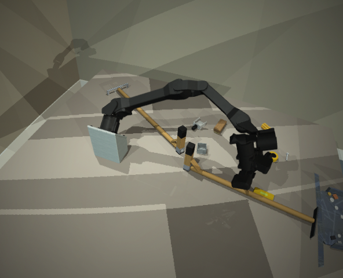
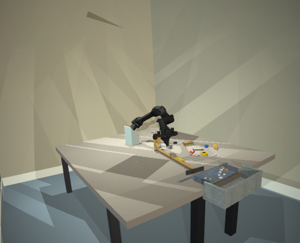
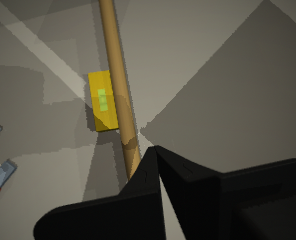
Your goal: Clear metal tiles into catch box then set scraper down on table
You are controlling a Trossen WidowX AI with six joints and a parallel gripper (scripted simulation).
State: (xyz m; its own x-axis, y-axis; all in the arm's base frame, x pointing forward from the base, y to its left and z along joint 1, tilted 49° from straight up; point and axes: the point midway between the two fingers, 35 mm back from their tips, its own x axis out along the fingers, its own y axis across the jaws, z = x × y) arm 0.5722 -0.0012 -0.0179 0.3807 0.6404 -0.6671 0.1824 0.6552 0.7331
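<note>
Now: gripper tip 20 mm short of the long scraper, 20 mm to the right of it and 40 mm above it. Also, from my gripper tip: yellow tape roll 110 mm ahead, 270 mm to the left, 100 mm below; small grey box 220 mm behind, 190 mm to the left, 100 mm below; yellow spirit level 80 mm ahead, 50 mm to the left, 90 mm below.
</note>
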